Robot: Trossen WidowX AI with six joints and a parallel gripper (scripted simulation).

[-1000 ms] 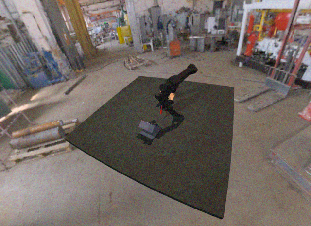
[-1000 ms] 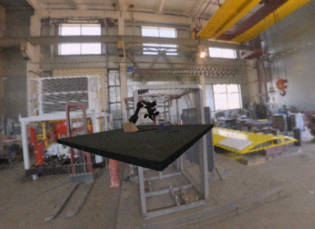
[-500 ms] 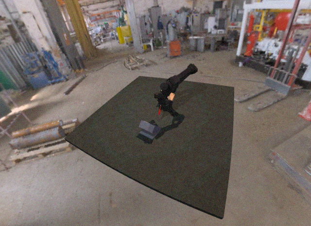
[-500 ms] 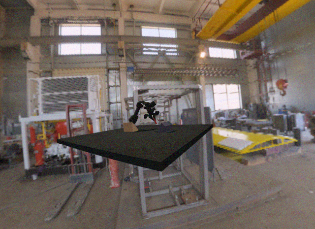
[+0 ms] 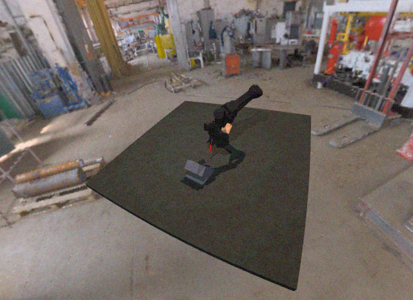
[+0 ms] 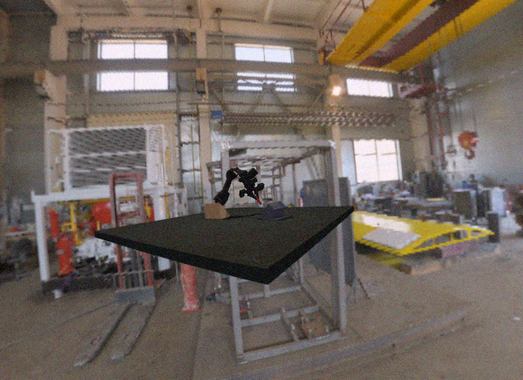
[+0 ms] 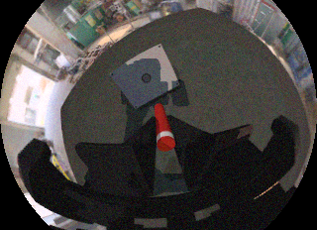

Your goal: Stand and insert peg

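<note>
My gripper tip is 130 mm short of the grey sloped panel, 30 mm to the left of it and 80 mm above it. The rest, counted from my gripper tip: red peg: 10 mm behind, 10 mm above.
</note>
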